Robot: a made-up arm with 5 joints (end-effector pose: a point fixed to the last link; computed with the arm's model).
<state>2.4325 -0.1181 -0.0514 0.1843 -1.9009</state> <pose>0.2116 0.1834 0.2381 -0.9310 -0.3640 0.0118 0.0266</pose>
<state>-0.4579 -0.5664 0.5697 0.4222 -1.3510</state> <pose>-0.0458 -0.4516 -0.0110 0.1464 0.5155 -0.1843 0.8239</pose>
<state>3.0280 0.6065 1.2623 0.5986 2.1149</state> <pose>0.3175 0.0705 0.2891 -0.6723 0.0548 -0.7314 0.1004</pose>
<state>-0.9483 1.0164 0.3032 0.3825 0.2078</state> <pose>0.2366 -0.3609 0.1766 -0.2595 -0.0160 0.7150 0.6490</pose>
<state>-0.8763 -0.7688 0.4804 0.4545 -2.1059</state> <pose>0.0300 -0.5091 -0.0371 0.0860 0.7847 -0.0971 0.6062</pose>
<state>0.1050 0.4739 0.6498 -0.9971 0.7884</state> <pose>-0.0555 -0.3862 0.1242 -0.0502 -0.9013 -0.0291 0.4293</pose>
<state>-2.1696 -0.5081 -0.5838 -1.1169 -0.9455</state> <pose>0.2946 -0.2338 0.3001 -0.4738 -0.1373 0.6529 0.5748</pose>
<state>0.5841 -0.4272 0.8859 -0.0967 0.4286</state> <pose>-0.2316 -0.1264 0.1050 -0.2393 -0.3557 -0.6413 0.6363</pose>
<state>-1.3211 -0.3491 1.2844 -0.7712 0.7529</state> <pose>0.1258 -0.5357 0.2380 0.0420 -0.9942 0.0349 0.0930</pose>
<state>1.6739 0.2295 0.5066 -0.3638 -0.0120</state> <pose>-0.1085 -0.0091 0.1827 0.0709 -0.0583 -0.7434 0.6625</pose>
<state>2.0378 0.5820 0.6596 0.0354 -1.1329</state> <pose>-0.0257 0.0022 0.1014 0.6182 0.3304 -0.4992 0.5093</pose>
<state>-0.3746 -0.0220 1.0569 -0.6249 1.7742</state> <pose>-0.0144 -0.4748 0.0829 0.1800 0.9781 0.0142 0.1039</pose>
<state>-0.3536 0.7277 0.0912 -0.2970 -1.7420</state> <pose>0.1666 -0.3372 0.0430 -0.4061 0.5493 0.2536 0.6849</pose>
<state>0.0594 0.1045 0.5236 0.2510 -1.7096</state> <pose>-0.0463 -0.3725 -0.0335 0.1141 0.6965 -0.0636 0.7055</pose>
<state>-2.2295 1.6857 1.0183 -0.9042 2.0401</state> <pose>0.1744 -0.0753 0.1324 0.9670 -0.0315 0.2519 0.0227</pose>
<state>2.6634 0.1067 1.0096 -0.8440 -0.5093</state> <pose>0.0628 0.0505 0.4163 -0.1267 0.2445 -0.9553 0.1074</pose>
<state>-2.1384 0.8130 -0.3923 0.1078 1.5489</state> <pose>0.3788 -0.1782 0.3494 0.0522 0.0180 0.9961 0.0695</pose>
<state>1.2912 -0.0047 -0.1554 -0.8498 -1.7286</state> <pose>-0.0730 -0.1149 0.0637 0.4657 0.5159 -0.3052 0.6510</pose>
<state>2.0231 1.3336 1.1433 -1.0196 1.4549</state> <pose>-0.0245 -0.0999 0.0955 0.5789 0.6940 0.4281 0.0011</pose>
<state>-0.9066 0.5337 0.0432 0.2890 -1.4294</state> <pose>0.2291 -0.4409 0.0722 -0.5980 0.5567 0.2038 0.5394</pose>
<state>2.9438 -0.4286 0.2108 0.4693 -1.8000</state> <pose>0.4121 0.0434 0.3273 -0.9417 -0.0070 0.0880 0.3248</pose>
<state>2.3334 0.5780 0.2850 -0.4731 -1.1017</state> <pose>0.0156 -0.0160 0.1466 0.5765 0.2663 -0.5814 0.5086</pose>
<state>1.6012 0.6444 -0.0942 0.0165 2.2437</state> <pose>-0.1333 0.0713 0.0769 -0.1171 -0.7400 -0.4715 0.4652</pose>
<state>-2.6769 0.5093 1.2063 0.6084 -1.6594</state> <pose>0.3487 -0.0180 0.2485 -0.8462 0.1006 0.3978 0.3400</pose>
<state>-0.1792 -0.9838 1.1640 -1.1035 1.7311</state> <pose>-0.2423 -0.3135 0.0771 0.7163 0.6279 -0.0566 0.2990</pose>
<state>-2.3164 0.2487 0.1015 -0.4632 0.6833</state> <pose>0.3353 -0.1950 0.3568 0.0762 -0.3399 0.9248 0.1531</pose>
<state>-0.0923 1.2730 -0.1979 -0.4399 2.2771</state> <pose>0.1228 -0.3612 0.0043 0.6011 -0.7056 0.2923 0.2354</pose>
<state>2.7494 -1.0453 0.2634 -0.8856 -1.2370</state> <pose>0.2083 0.0181 0.4430 -0.3217 -0.3874 0.7713 0.3892</pose>
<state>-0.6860 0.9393 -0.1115 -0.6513 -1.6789</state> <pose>0.2007 -0.2544 0.0859 -0.5777 0.3582 0.4449 0.5831</pose>
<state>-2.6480 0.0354 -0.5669 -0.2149 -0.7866</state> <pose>0.3690 -0.1254 0.2768 -0.8443 -0.0211 0.5180 0.1356</pose>
